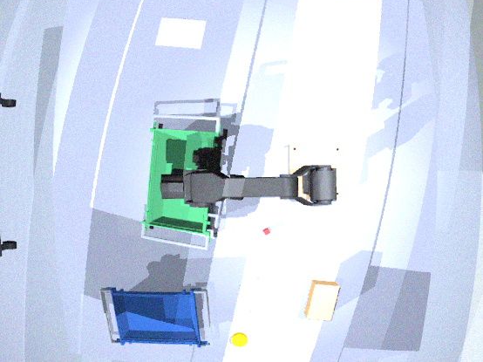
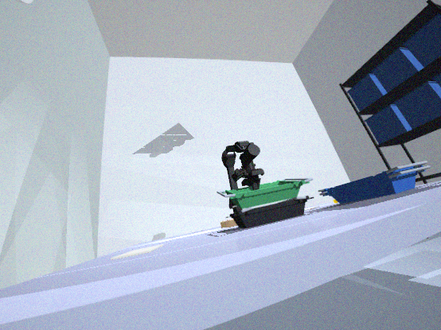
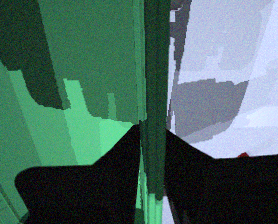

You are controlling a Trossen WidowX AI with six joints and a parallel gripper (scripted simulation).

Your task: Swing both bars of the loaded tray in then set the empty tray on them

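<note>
My gripper tip is now 80 mm short of the green tray and 10 mm below it. Round my gripper tip: yellow disc 510 mm to the left, 120 mm behind, 100 mm below; red block 170 mm behind, 140 mm to the left, 100 mm below; tan box 360 mm behind, 350 mm to the left, 80 mm below.
</note>
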